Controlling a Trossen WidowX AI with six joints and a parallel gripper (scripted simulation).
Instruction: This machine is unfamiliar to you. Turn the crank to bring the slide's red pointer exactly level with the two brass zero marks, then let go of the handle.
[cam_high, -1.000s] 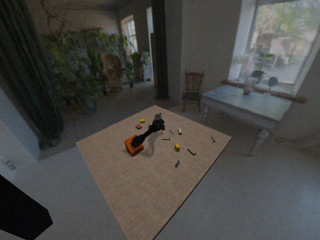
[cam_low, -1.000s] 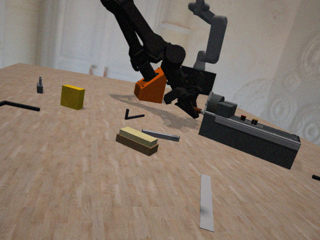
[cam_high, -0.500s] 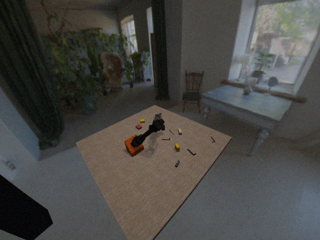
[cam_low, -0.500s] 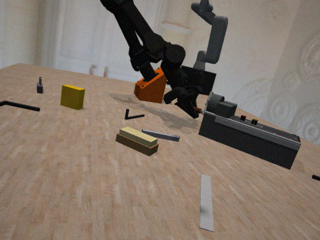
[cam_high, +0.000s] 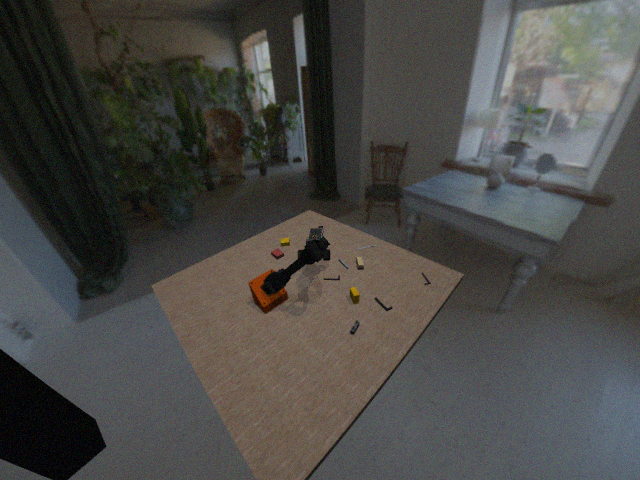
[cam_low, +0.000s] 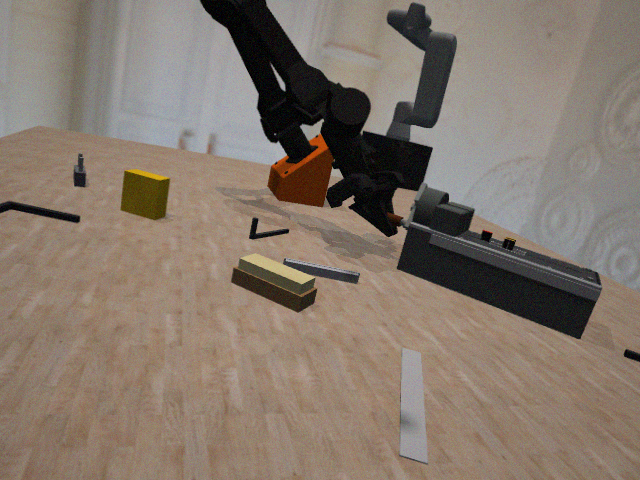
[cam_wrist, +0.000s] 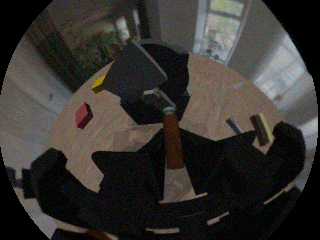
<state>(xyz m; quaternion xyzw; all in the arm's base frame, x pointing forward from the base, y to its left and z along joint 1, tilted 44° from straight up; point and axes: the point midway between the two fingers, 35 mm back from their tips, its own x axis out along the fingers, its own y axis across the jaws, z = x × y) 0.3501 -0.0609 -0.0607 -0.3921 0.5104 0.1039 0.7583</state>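
My gripper tip is 100 mm short of the red pointer, 90 mm to the right of it and 40 mm below it. The rest, counted from my gripper tip: brown crank handle (20 mm above, 10 mm to the right, 10 mm behind); red block (260 mm to the left, 80 mm behind, 30 mm below); grey bar (160 mm to the right, 70 mm ahead, 30 mm below).
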